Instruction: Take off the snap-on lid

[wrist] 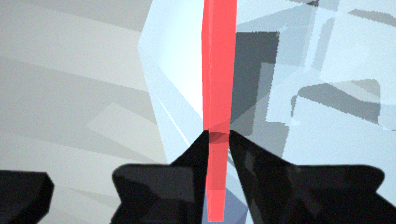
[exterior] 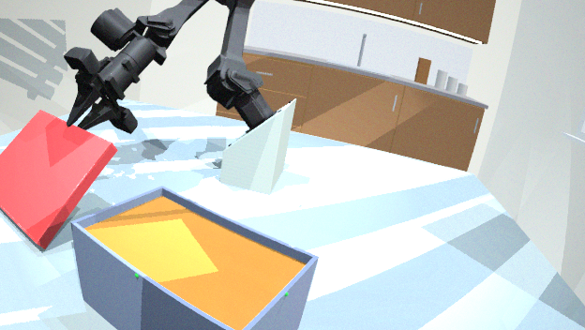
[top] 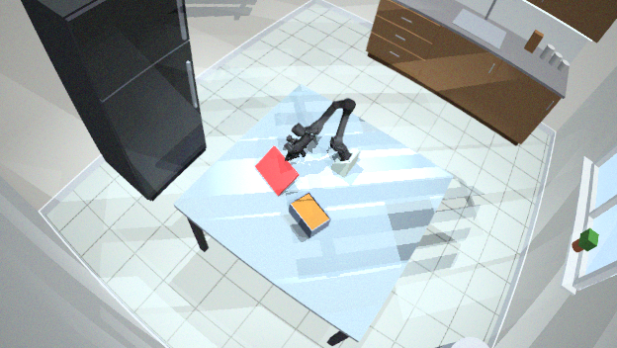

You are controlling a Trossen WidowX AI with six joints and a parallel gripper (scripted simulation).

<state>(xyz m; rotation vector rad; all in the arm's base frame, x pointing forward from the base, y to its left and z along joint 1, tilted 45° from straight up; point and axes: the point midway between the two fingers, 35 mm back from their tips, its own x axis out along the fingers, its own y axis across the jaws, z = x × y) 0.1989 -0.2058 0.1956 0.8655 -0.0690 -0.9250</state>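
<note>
The red lid is 6 cm ahead of my gripper tip, 3 cm to the right of it and 5 cm below it. Also, from my gripper tip: storage box (20 cm ahead, 28 cm to the left, 6 cm below).
</note>
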